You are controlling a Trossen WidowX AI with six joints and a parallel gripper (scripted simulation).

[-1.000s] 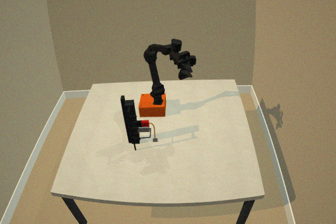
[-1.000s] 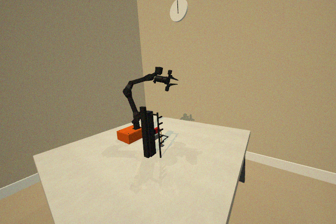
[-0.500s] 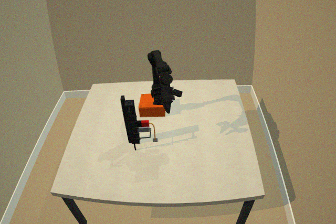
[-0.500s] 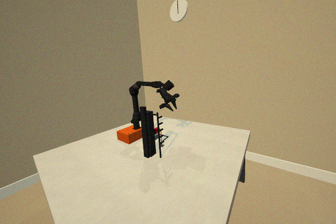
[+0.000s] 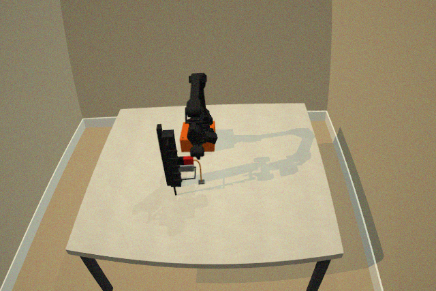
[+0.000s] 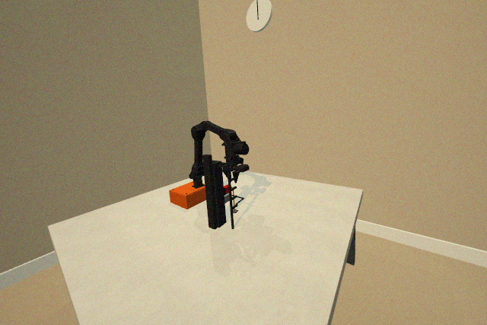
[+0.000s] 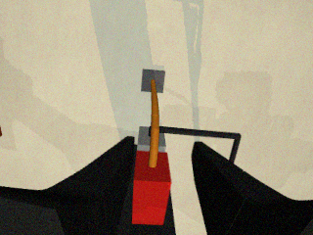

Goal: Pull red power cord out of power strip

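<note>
Now: gripper tip 20 mm short of the red plug, 70 mm to the left of it and 10 mm above it. From my gripper tip the other things lie so: black rod 110 mm ahead, 110 mm to the right, 10 mm below.
</note>
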